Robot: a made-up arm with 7 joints.
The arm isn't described. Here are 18 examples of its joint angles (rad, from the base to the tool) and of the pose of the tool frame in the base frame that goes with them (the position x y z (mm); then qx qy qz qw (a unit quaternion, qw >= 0)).
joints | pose
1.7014 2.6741 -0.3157 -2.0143 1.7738 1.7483 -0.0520 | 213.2 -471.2 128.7 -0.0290 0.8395 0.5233 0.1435
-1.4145 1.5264 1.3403 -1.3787 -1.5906 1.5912 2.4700 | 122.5 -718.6 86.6 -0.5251 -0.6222 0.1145 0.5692
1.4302 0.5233 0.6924 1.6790 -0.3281 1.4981 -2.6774 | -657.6 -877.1 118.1 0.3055 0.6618 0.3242 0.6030
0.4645 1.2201 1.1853 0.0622 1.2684 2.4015 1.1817 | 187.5 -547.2 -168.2 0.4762 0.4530 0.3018 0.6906
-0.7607 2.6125 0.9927 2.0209 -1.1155 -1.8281 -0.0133 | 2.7 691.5 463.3 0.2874 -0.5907 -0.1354 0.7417
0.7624 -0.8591 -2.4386 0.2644 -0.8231 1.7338 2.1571 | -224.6 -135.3 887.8 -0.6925 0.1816 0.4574 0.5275
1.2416 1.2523 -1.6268 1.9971 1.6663 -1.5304 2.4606 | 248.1 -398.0 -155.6 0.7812 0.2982 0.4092 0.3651
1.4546 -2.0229 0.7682 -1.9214 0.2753 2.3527 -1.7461 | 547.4 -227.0 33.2 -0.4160 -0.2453 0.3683 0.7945
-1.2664 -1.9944 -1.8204 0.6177 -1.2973 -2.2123 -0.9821 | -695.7 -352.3 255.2 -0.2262 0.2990 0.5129 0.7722
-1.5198 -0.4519 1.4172 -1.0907 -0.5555 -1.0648 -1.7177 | 111.2 -323.7 -422.1 0.3434 -0.6912 0.3638 0.5215
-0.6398 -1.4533 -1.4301 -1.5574 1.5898 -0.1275 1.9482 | -319.9 -237.2 323.7 -0.4897 -0.1243 -0.8604 0.0662
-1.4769 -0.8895 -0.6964 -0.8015 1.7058 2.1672 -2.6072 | 118.0 -951.8 294.1 -0.6474 -0.0819 0.2951 0.6979
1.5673 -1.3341 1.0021 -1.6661 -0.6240 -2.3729 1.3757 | 445.4 147.6 279.2 0.3993 0.7443 -0.2702 0.4622
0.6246 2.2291 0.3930 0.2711 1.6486 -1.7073 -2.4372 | 604.5 191.0 -123.1 -0.3381 -0.0555 -0.8145 0.4681
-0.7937 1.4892 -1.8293 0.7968 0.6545 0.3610 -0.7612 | 809.0 314.1 -269.9 0.3038 -0.0972 -0.9073 0.2740
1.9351 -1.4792 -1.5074 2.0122 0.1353 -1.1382 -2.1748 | -67.4 929.8 101.1 -0.2303 -0.1944 -0.3846 0.8725
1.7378 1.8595 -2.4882 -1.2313 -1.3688 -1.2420 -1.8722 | 173.6 34.0 565.2 -0.1851 0.6061 0.2643 0.7270
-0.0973 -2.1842 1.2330 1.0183 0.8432 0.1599 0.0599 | -638.7 555.4 528.1 0.6597 -0.5448 0.5068 0.1055
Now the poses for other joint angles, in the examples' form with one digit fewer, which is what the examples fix.
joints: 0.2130 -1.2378 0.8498 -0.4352 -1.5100 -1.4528 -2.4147
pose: -318 -395 -156 -0.873 -0.471 -0.051 0.116
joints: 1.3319 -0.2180 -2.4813 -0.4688 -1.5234 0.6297 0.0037
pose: 338 -106 500 -0.080 -0.874 0.307 0.368
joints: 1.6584 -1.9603 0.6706 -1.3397 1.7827 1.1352 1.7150
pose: 129 572 238 0.963 -0.094 -0.064 0.244
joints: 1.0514 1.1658 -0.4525 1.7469 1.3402 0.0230 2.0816
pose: 294 -451 238 -0.572 0.723 -0.387 0.026
